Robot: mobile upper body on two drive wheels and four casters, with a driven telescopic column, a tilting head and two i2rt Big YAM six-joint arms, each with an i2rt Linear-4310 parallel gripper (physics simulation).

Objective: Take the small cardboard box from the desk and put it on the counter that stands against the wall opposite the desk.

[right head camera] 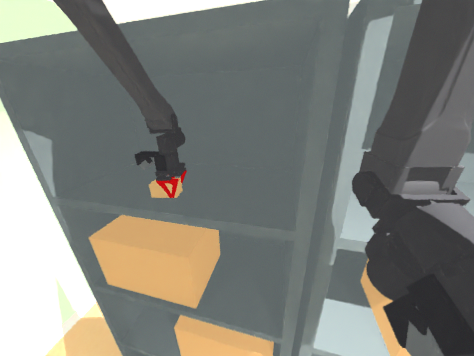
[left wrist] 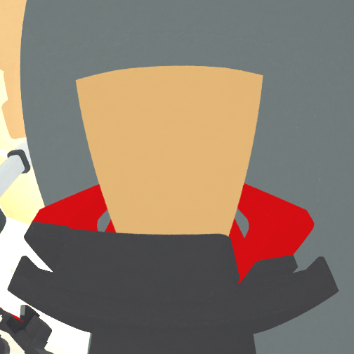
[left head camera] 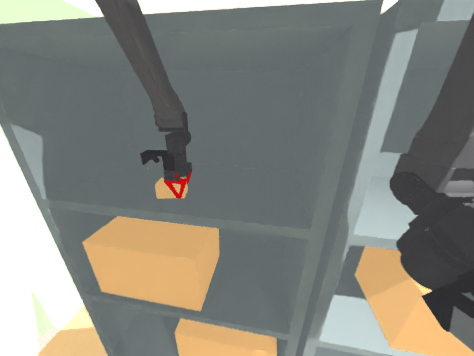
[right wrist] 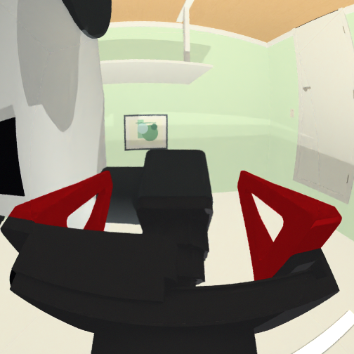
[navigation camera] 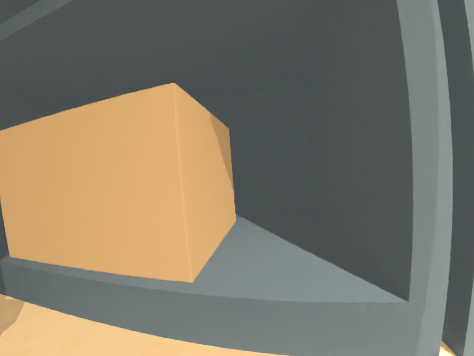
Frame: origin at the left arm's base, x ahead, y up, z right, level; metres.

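Seen in the pictures: left gripper, between the fingertips: [right head camera: 175, 193] [left head camera: 181, 193].
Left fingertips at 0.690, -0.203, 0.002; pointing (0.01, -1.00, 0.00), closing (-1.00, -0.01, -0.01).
Note:
A point is followed by its place in that frame, as x, y, z.
The small cardboard box [left head camera: 163, 190] @(0.659, -0.175, -0.046) [right head camera: 157, 190] @(0.659, -0.177, -0.046) [left wrist: 172, 125] is held between the red fingers of my left gripper [left head camera: 178, 188] @(0.690, -0.203, 0.002) [right head camera: 171, 187] @(0.690, -0.203, 0.002) [left wrist: 172, 177], which is shut on it. In the head views it is in front of or over the broad grey upper part of a grey unit [left head camera: 327, 225] @(0.487, -0.186, 0.419) [right head camera: 307, 225] @(0.489, -0.182, 0.408) [navigation camera: 425, 150] @(0.492, -1.420, 0.395); I cannot tell whether the box touches a surface. The unit has open compartments below; whether it is the counter is not certain. My right gripper [right wrist: 174, 177] is open, with its red fingers wide apart. The desk cannot be made out.
A large cardboard box [left head camera: 150, 260] @(0.611, -0.429, -0.111) [right head camera: 150, 257] @(0.608, -0.430, -0.097) [navigation camera: 95, 195] stands in the compartment below the left gripper. Another large box [left head camera: 225, 342] @(0.565, -0.849, 0.154) [right head camera: 225, 340] @(0.569, -0.849, 0.169) is lower down. A third box [left head camera: 382, 295] @(0.558, -0.556, 0.738) is in the adjoining unit at the right, beside the right arm [left head camera: 440, 240] @(0.288, -0.059, 0.436).

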